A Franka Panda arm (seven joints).
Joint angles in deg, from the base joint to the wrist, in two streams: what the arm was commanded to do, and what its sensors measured. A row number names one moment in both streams.
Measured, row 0:
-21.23, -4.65, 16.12, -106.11, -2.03, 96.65, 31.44
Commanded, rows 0 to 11:
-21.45, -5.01, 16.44, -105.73, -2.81, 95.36, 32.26
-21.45, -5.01, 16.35, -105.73, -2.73, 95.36, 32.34
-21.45, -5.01, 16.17, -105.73, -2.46, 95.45, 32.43
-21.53, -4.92, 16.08, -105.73, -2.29, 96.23, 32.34
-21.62, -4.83, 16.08, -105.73, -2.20, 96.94, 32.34
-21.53, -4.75, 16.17, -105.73, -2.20, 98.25, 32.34
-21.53, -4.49, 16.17, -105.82, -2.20, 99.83, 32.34
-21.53, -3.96, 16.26, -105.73, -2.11, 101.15, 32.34
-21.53, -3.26, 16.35, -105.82, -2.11, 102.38, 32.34
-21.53, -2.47, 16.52, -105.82, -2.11, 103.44, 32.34
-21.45, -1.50, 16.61, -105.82, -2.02, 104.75, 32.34
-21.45, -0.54, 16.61, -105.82, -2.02, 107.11, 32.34
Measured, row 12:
-21.34, -3.27, 16.08, -106.12, -2.00, 102.56, 31.44
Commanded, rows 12 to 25:
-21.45, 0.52, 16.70, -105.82, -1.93, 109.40, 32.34
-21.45, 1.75, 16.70, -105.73, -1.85, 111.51, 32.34
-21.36, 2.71, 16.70, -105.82, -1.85, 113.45, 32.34
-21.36, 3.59, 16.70, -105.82, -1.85, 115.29, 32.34
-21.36, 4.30, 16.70, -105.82, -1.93, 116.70, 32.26
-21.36, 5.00, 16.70, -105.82, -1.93, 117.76, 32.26
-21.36, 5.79, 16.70, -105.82, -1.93, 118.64, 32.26
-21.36, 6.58, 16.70, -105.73, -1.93, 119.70, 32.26
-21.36, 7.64, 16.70, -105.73, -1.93, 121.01, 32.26
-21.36, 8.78, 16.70, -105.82, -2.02, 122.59, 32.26
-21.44, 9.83, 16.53, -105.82, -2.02, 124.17, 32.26
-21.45, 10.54, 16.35, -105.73, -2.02, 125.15, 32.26
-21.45, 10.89, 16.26, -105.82, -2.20, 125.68, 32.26
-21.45, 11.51, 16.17, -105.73, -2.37, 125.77, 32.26
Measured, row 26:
-21.26, 9.79, 16.13, -106.18, -1.98, 123.93, 31.44
